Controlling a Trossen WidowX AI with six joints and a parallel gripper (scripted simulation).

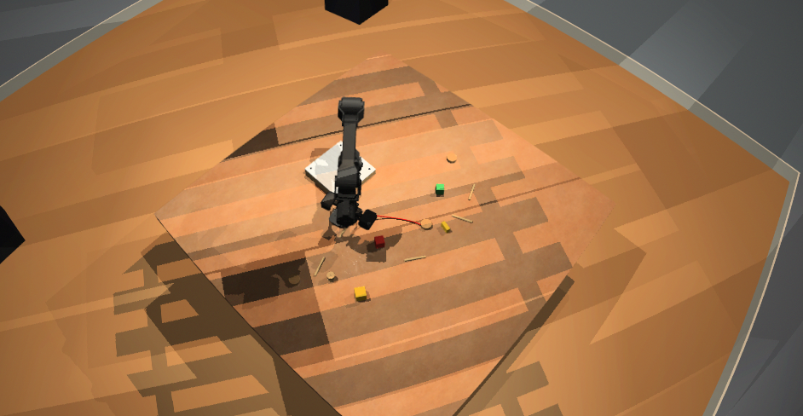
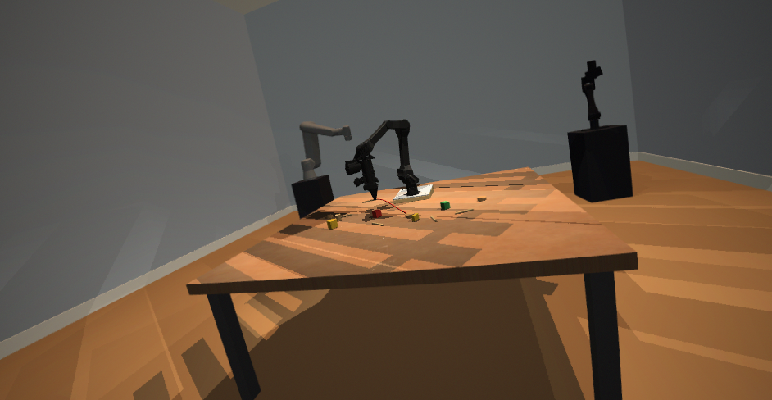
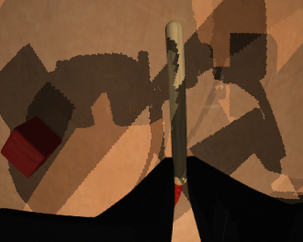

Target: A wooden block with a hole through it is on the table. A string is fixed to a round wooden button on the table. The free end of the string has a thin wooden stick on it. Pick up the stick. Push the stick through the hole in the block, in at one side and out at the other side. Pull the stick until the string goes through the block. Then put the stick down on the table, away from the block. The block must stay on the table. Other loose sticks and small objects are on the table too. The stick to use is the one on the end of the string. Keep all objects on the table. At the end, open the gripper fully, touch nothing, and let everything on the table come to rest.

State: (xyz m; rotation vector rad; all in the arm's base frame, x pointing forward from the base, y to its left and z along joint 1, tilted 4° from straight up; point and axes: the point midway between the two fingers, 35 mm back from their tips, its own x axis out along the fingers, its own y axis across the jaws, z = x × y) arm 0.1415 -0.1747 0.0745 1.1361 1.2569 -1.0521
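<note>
My gripper tip is 110 mm short of the red block, 20 mm to the right of it and 40 mm above it. From my gripper tip the other things lie so: thin wooden stick: 10 mm to the right; then green cube: 150 mm ahead, 340 mm to the left, 40 mm below; then round wooden button: 200 mm ahead, 180 mm to the left, 50 mm below.
</note>
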